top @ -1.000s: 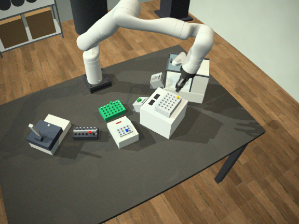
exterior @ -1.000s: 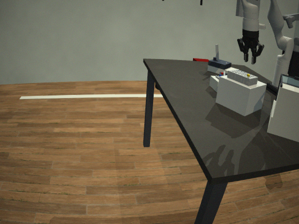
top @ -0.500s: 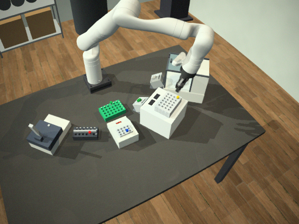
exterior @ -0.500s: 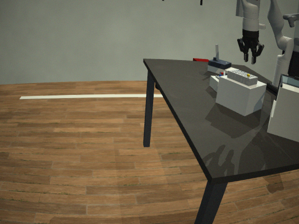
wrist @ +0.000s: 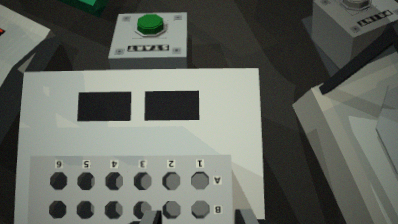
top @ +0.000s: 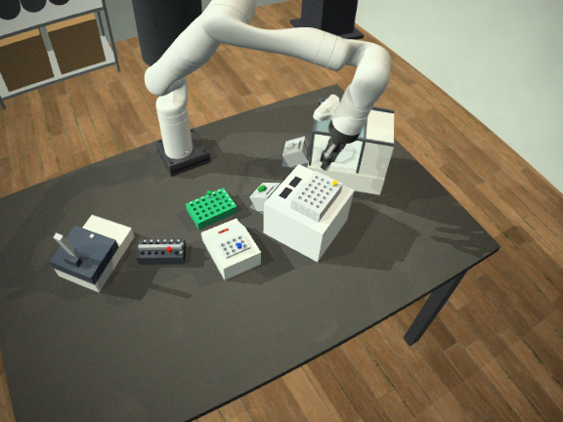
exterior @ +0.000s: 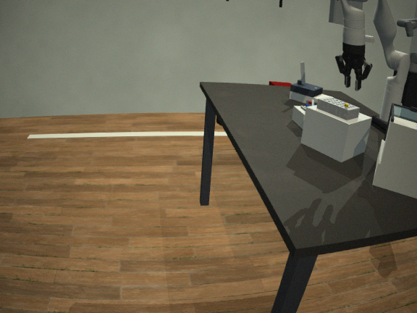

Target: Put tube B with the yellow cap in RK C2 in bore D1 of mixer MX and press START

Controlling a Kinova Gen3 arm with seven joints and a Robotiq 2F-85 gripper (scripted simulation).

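The green start key is 13 cm behind my hand, 13 cm to the right of it and 18 cm below it. The rest, counted from my hand: mixer shaking block (2 cm ahead, 4 cm to the right, 10 cm below); then dry block (28 cm to the right, 22 cm below); then blue-capped tube (4 cm ahead, 27 cm to the right, 19 cm below).
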